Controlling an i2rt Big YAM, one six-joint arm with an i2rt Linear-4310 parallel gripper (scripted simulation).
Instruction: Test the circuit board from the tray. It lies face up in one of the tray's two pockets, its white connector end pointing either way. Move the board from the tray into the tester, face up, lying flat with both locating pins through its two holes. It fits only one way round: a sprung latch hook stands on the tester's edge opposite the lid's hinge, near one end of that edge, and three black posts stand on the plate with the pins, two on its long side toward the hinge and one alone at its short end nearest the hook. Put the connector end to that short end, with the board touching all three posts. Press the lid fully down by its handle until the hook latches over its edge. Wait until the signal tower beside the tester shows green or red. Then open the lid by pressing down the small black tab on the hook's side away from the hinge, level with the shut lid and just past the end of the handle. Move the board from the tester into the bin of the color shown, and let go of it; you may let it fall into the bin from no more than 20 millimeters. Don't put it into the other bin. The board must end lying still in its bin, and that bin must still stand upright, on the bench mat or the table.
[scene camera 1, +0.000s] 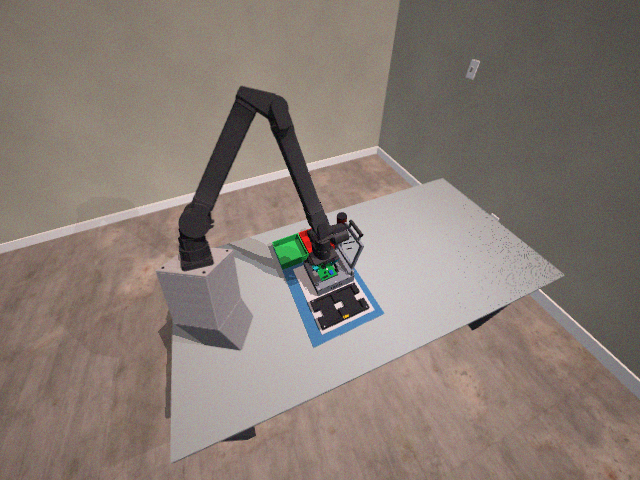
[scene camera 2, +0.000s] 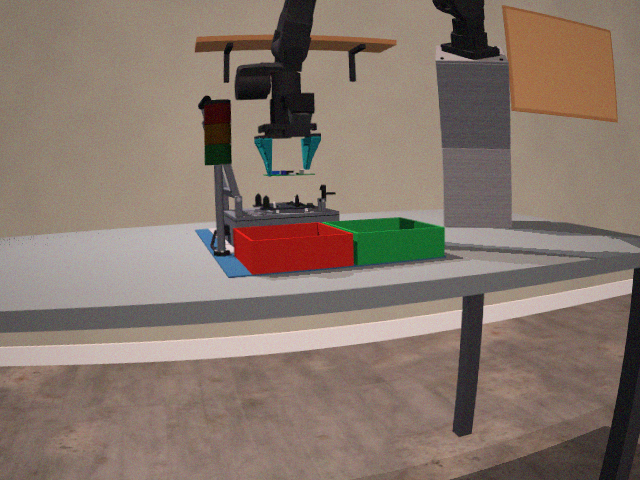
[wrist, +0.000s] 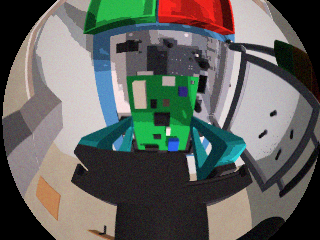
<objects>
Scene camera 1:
green bin: 290, 250
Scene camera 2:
my gripper: 288, 175
green bin: 374, 243
red bin: 292, 247
</objects>
